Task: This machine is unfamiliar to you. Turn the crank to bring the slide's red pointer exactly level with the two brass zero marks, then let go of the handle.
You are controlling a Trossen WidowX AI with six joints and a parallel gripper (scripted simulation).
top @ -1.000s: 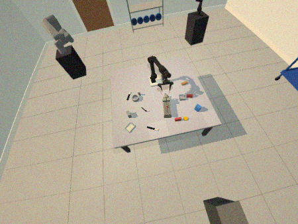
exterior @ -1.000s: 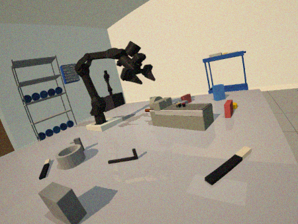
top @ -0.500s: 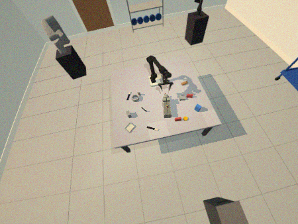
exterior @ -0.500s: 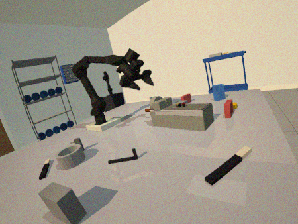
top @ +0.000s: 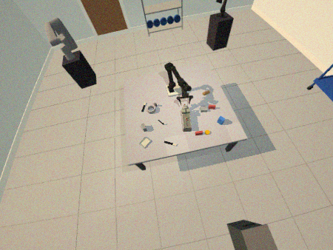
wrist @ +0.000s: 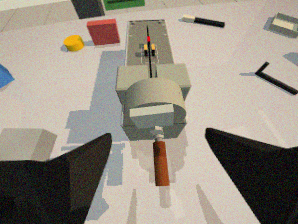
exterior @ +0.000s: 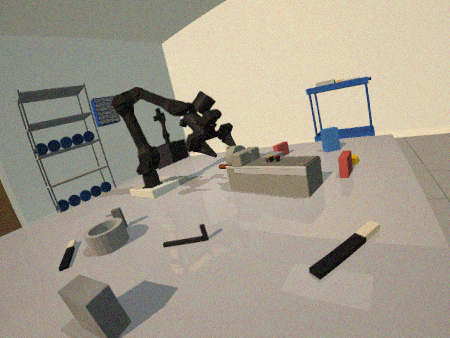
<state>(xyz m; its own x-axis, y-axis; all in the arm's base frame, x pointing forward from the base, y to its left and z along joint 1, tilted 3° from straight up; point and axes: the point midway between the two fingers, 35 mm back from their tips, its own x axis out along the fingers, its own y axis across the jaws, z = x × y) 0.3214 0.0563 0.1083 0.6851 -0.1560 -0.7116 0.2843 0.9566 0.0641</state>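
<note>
Now: gripper tip 5 cm above the brown crank handle and 2 cm past it. The rest, counted from my gripper tip: yellow disc (37 cm ahead, 11 cm to the left, 10 cm below); red pointer (18 cm ahead, 5 cm to the right, 3 cm below); black l-shaped piece (32 cm to the right, 10 cm below, 7 cm ahead).
</note>
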